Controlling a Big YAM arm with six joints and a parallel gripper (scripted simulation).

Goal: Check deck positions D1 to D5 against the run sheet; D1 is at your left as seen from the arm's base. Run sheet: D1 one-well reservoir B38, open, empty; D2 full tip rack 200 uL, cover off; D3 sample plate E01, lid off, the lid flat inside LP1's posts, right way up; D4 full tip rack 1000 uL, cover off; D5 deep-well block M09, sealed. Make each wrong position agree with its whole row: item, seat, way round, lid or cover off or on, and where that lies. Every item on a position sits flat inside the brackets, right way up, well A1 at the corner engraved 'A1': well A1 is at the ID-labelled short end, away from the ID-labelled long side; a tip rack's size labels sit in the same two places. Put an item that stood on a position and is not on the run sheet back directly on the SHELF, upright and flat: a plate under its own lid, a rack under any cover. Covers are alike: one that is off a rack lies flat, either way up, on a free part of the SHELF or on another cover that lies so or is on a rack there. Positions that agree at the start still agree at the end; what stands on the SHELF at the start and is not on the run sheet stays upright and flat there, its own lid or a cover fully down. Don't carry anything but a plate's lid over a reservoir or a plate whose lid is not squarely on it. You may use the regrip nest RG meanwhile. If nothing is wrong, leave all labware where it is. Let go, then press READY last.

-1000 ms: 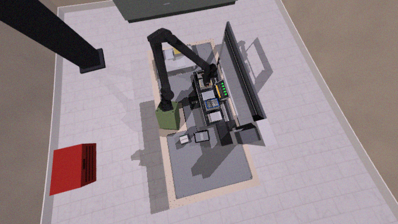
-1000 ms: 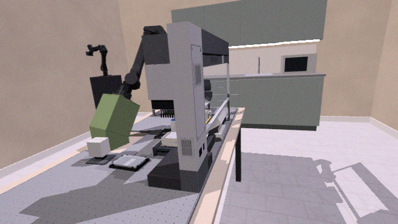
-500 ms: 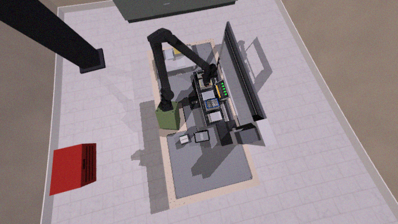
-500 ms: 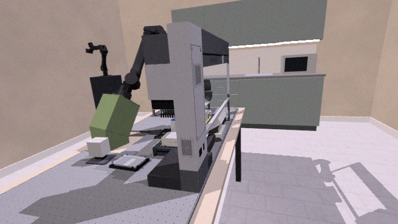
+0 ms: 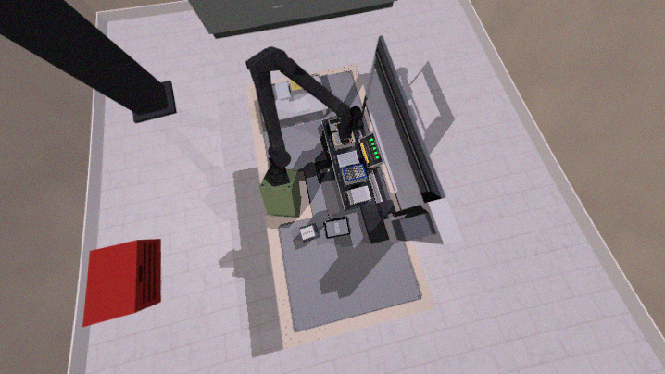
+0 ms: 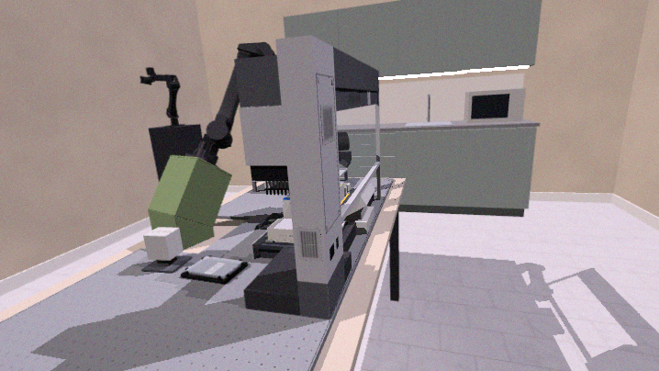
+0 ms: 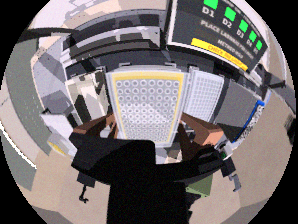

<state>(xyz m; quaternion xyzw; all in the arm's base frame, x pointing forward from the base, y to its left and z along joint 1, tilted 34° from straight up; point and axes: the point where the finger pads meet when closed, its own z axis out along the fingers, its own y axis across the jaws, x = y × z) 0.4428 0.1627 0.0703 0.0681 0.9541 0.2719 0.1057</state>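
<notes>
Now: the yellow-framed tip rack 1 cm behind my hand and 1 cm below it. The rest, counted from my hand: one-well reservoir (1 cm ahead, 12 cm to the left, 5 cm below); white block (3 cm behind, 37 cm to the right, 4 cm below); blue-framed tip rack (3 cm behind, 25 cm to the right, 1 cm above).
</notes>
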